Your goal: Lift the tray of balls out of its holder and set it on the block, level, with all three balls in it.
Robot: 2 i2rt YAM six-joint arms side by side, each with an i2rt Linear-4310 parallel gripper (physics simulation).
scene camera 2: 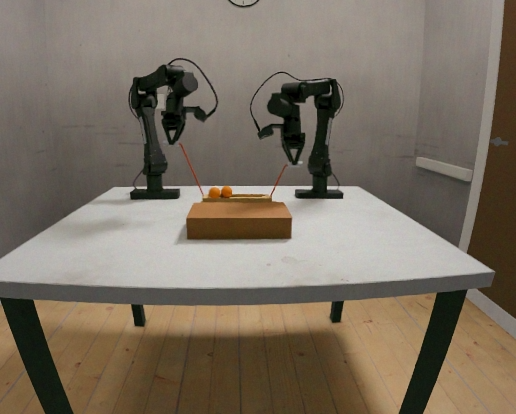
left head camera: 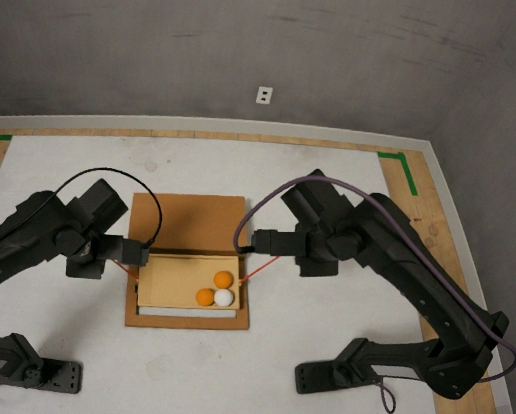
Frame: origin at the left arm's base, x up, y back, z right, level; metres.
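Where they show: left gripper, fingertip midpoint: (scene camera 2: 294,165) (left head camera: 95,257); right gripper, fingertip midpoint: (scene camera 2: 172,145); left arm's base, link origin: (scene camera 2: 319,193) (left head camera: 36,373); right arm's base, link origin: (scene camera 2: 155,192) (left head camera: 339,374).
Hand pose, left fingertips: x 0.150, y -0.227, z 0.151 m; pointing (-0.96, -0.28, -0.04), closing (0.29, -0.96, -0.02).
Observation:
Things, the pixels of their centre, and the offset from my left fingertips. Level surfaces: height alone.
- tan tray, body centre: (left head camera: 188,281) (scene camera 2: 237,198) dx -0.111, dy -0.005, dz +0.188 m
- brown holder frame, body centre: (left head camera: 186,293) dx -0.155, dy +0.008, dz +0.182 m
- second orange ball, body centre: (left head camera: 204,297) (scene camera 2: 226,191) dx -0.098, dy +0.034, dz +0.224 m
- white ball, body centre: (left head camera: 223,297) dx -0.097, dy +0.034, dz +0.264 m
- brown block, body centre: (left head camera: 187,226) (scene camera 2: 239,219) dx -0.133, dy -0.157, dz +0.179 m
- white table, surface height: dx -0.163 m
The tan tray (left head camera: 167,280) (scene camera 2: 245,199) hangs from a red cord at each end, above the brown holder frame (left head camera: 185,322), and looks about level. In the head view, one orange ball (left head camera: 223,280) (scene camera 2: 214,192), a second orange ball (left head camera: 205,297) (scene camera 2: 226,191) and the white ball (left head camera: 223,297) are bunched in its near right corner; scene camera 2 does not show the white one. The brown block (left head camera: 187,220) (scene camera 2: 239,227) lies just beyond the tray. My left gripper (scene camera 2: 294,163) and my right gripper (scene camera 2: 173,143) are shut on the cords; the head view hides their fingertips.
Both grippers are above the white table (left head camera: 270,350) (scene camera 2: 350,250), on opposite sides of the tray, the right one higher in scene camera 2. The forearms lean in over the block's sides in the head view. A grey wall (left head camera: 200,75) stands behind the far table edge there.

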